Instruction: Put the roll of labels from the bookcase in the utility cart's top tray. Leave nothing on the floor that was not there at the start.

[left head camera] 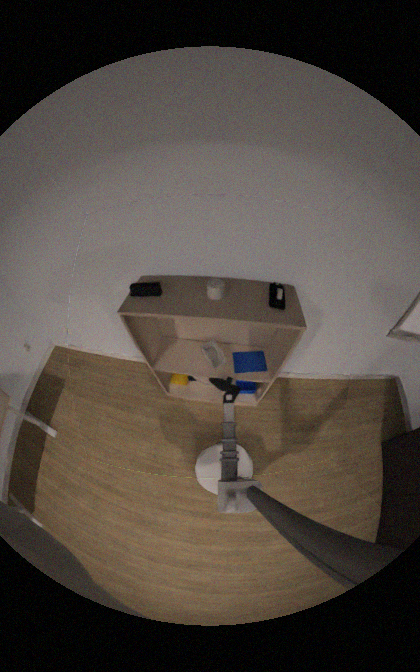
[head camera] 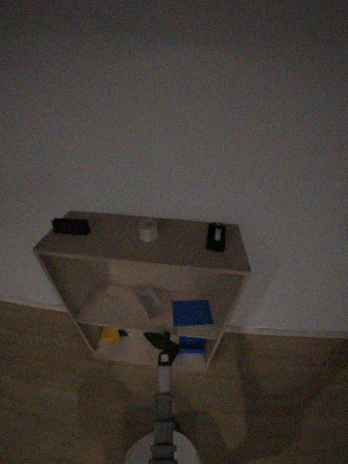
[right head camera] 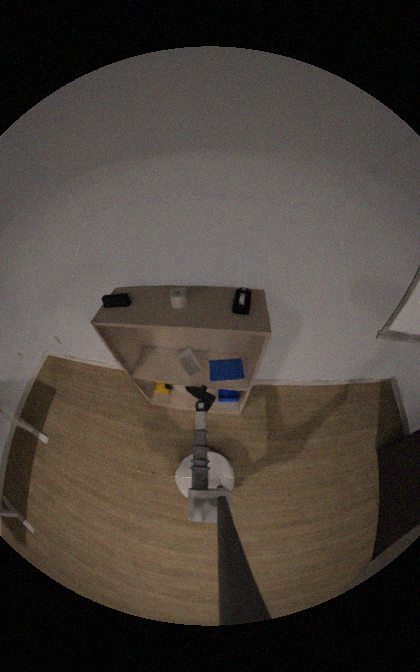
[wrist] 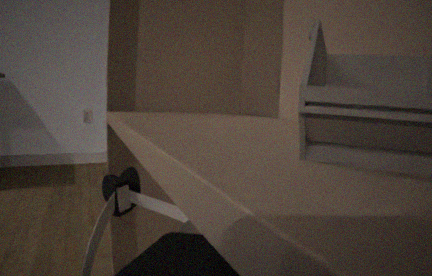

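Frame: origin at the robot's base, x ahead, y left, z up, level; centimetres.
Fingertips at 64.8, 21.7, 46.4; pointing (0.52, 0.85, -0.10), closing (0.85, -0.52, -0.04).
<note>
Pixels of each thing's top centre, then the offset from my fingertips to it, as dx, dy, dz. "pt": a spot on its surface instead. Level surfaces: height alone.
- bookcase's top board at its surface level: dz +56.9
- middle shelf at its surface level: dz +5.7
- grey-white holder at a spot on its surface: (wrist: 351, 116) pt -2.2, -15.1, +8.0
- yellow item at its top centre: (head camera: 111, 332) +9.4, +17.0, -34.6
The roll of labels (head camera: 147, 229) (left head camera: 215, 289) (right head camera: 177, 298) is a small white cylinder standing upright in the middle of the bookcase's top board (head camera: 112, 238) (left head camera: 180, 300) (right head camera: 150, 311). My gripper (head camera: 161, 339) (left head camera: 225, 385) (right head camera: 200, 392) is open and empty. It sits at the front edge of the middle shelf (wrist: 217, 151), well below the roll. In the wrist view only its left fingertip (wrist: 120, 190) shows, outside the bookcase's side; the shelf board hides the right finger. I do not see the utility cart.
Two black items (head camera: 70, 226) (head camera: 216, 236) lie at the top board's ends. The middle shelf holds a grey-white holder (head camera: 151, 302) (wrist: 351, 116) and a blue box (head camera: 191, 312). The bottom shelf holds a yellow item (head camera: 110, 334) and another blue box (head camera: 191, 344).
</note>
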